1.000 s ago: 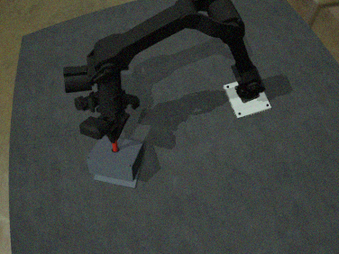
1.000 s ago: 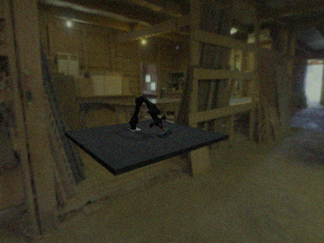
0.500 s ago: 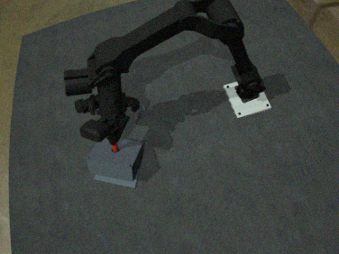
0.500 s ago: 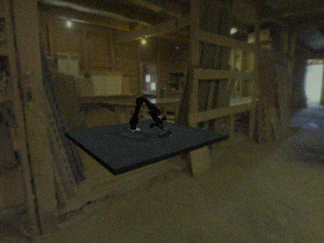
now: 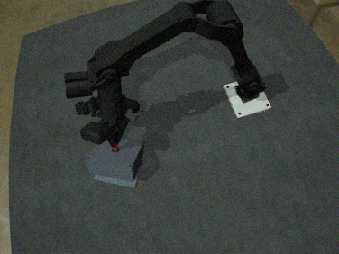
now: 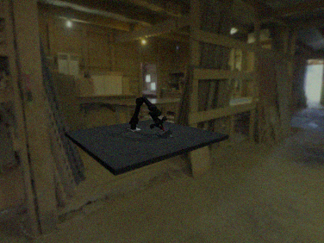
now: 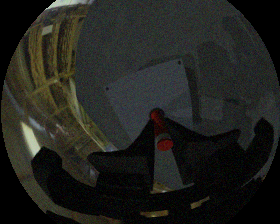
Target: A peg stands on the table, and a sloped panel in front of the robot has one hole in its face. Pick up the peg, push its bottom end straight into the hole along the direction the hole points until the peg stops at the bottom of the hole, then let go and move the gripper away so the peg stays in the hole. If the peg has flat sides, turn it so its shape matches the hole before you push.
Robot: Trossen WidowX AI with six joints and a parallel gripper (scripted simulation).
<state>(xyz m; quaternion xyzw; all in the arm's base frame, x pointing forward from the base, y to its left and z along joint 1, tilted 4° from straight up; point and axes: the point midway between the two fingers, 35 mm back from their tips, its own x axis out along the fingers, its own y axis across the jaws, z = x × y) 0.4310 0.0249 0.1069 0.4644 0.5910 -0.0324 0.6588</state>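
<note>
My gripper tip is now 1 cm to the left of the red peg and 1 cm below it. From my gripper tip the other things lie so: grey-blue sloped panel 1 cm ahead, 2 cm to the left, 4 cm below.
</note>
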